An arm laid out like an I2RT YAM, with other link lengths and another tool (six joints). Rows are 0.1 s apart.
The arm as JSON. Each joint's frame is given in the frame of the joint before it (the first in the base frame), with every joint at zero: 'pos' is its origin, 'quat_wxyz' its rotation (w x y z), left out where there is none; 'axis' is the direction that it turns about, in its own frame. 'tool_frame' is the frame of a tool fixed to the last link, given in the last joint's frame.
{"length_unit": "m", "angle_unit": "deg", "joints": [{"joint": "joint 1", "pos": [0.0, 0.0, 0.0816], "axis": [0.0, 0.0, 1.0]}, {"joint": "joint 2", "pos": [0.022, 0.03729, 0.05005], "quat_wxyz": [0.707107, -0.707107, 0.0, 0.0], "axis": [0.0, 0.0, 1.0]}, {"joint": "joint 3", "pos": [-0.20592, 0.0, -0.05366], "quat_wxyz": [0.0, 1.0, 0.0, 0.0], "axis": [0.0, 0.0, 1.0]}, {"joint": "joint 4", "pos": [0.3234, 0.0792, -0.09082], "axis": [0.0, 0.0, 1.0]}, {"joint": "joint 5", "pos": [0.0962, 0.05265, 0.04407], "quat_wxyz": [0.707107, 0.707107, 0.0, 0.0], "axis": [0.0, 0.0, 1.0]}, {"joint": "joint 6", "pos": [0.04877, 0.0, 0.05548], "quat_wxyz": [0.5, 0.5, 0.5, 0.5], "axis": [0.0, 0.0, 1.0]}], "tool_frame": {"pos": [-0.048, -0.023, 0.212], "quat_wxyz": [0.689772, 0.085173, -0.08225, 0.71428]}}
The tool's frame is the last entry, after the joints.
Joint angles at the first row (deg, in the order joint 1, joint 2, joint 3, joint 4, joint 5, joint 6):
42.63, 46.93, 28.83, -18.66, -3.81, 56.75
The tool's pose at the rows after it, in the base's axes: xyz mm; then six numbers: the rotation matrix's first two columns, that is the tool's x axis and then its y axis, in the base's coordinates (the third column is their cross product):
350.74 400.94 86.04 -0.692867 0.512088 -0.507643 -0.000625 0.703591 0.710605
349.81 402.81 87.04 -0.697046 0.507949 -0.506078 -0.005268 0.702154 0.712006
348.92 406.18 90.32 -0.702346 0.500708 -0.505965 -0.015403 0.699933 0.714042
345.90 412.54 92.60 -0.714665 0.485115 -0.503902 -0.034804 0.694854 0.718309
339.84 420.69 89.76 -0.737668 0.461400 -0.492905 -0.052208 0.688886 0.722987
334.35 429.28 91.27 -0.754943 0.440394 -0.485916 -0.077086 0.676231 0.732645
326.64 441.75 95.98 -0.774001 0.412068 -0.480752 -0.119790 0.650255 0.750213
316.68 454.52 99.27 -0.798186 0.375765 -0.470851 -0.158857 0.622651 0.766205
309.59 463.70 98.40 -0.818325 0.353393 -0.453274 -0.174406 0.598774 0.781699
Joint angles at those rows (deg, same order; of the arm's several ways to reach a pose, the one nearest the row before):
42.63, 47.15, 29.05, -18.38, -4.40, 56.69
42.63, 47.40, 29.32, -18.37, -4.80, 56.53
42.63, 47.93, 30.00, -18.37, -5.41, 56.14
42.63, 48.80, 30.62, -17.90, -6.75, 55.41
42.63, 50.23, 31.14, -17.31, -8.86, 54.72
42.63, 51.25, 31.47, -16.24, -10.96, 53.95
42.63, 52.42, 31.53, -13.94, -13.99, 52.78
42.63, 54.13, 32.07, -12.11, -17.49, 51.62
42.63, 55.95, 32.35, -10.25, -20.18, 51.47

